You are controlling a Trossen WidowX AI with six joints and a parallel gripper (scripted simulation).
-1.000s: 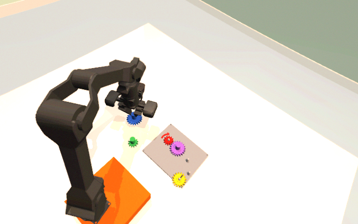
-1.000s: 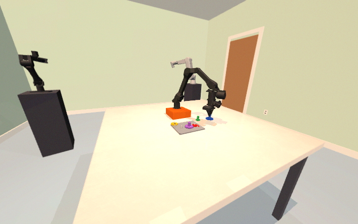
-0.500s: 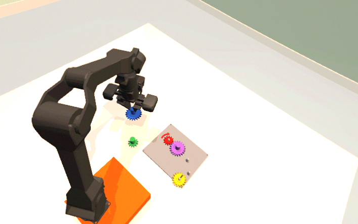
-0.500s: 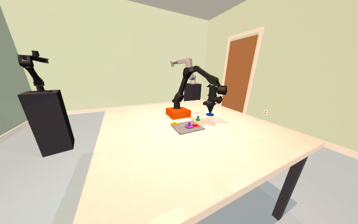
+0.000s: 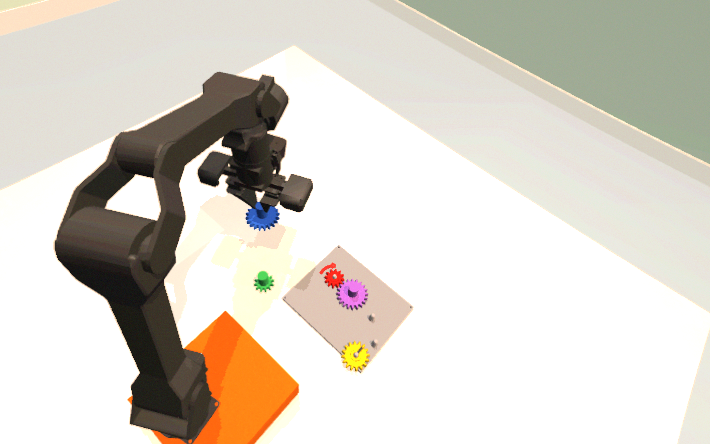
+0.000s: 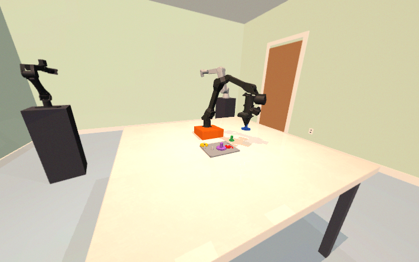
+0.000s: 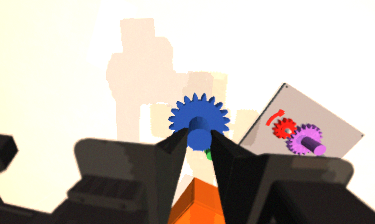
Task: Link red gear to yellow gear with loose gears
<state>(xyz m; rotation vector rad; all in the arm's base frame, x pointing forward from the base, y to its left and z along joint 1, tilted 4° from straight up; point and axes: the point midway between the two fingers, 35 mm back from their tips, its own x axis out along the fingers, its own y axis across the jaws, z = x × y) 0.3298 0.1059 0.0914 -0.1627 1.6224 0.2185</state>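
Right now my gripper tip is 11 cm above the small green gear, 8 cm past it and 5 cm to the left of it. Also, from my gripper tip: red gear: 17 cm to the right, 11 cm below; then blue gear: 1 cm below; then purple gear: 22 cm to the right, 11 cm below, 1 cm behind.
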